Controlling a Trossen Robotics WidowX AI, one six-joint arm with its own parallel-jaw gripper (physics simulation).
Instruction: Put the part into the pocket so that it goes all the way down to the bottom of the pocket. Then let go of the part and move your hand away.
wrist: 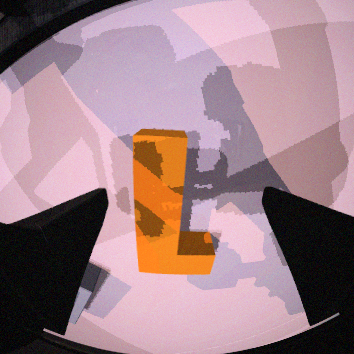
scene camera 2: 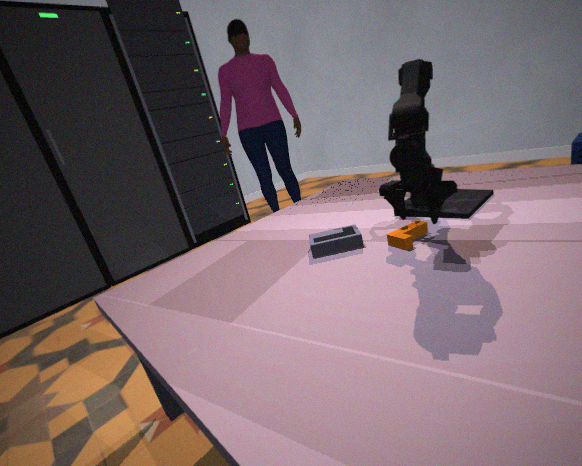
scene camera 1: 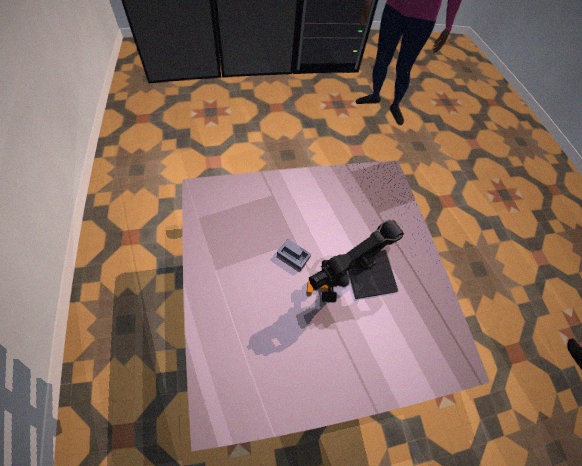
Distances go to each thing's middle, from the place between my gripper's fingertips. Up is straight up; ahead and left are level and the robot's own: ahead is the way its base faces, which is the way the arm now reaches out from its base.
Now: hand 3 cm to the left of the orange block (scene camera 2: 402, 238), 3 cm above it and 2 cm short of it. The rest, counted from my hand: grey pocket fixture (wrist: 88, 281) (21 cm to the right, 7 cm ahead, 2 cm below).
